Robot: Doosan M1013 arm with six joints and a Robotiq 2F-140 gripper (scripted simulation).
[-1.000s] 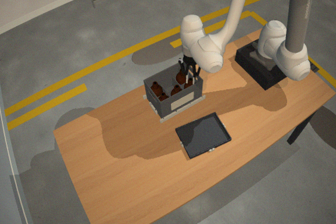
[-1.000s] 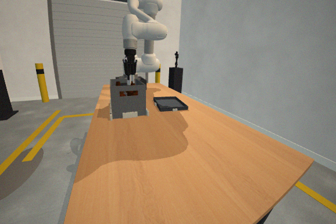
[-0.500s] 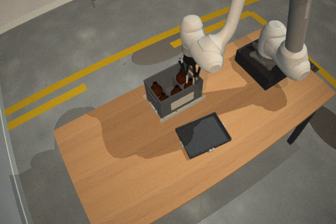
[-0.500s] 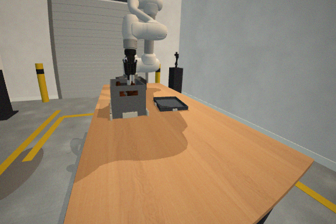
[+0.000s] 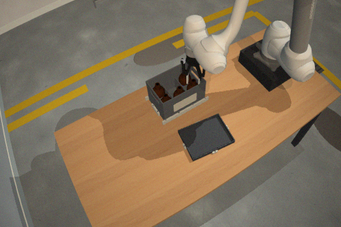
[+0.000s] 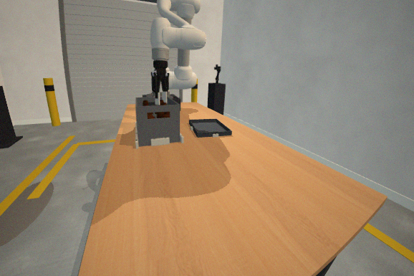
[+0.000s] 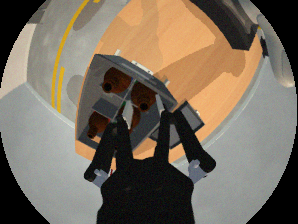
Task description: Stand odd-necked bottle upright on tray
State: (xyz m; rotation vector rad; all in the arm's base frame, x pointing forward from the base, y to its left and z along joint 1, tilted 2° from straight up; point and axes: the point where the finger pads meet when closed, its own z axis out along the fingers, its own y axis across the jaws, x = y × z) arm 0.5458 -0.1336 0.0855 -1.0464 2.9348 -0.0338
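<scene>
My gripper is now 90 mm short of the glass bottle, 90 mm above it and 10 mm to the left of it. Also, from my hand: dark tray 250 mm to the left, 160 mm below, 110 mm ahead; then grey crate 90 mm below, 80 mm ahead, 50 mm to the right.
</scene>
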